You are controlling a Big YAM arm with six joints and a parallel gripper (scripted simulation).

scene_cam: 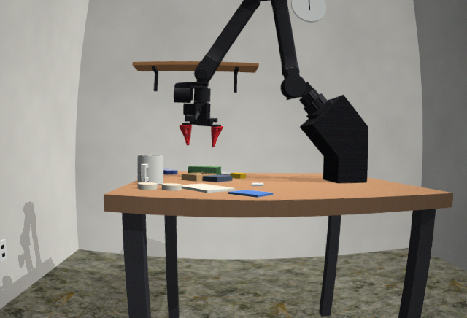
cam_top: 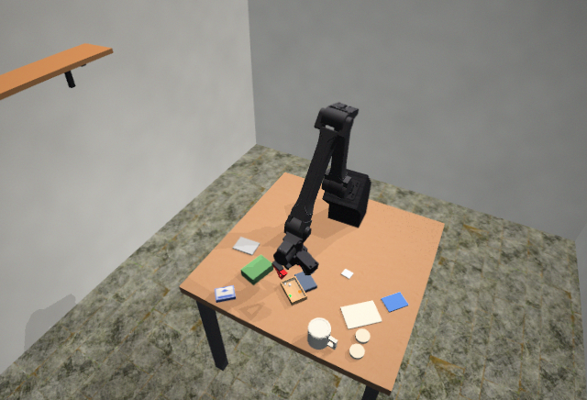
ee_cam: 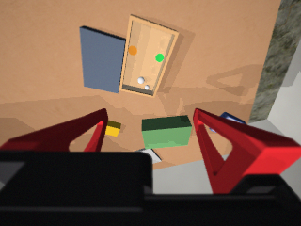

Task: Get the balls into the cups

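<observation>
The wooden puzzle lies 2 cm to the left of my hand and 12 cm below it. The rest, counted from my hand: yellow block 13 cm behind, 11 cm to the right, 12 cm below; then dark blue block 6 cm behind, 3 cm to the left, 12 cm below; then green block 17 cm to the right, 11 cm below.
</observation>
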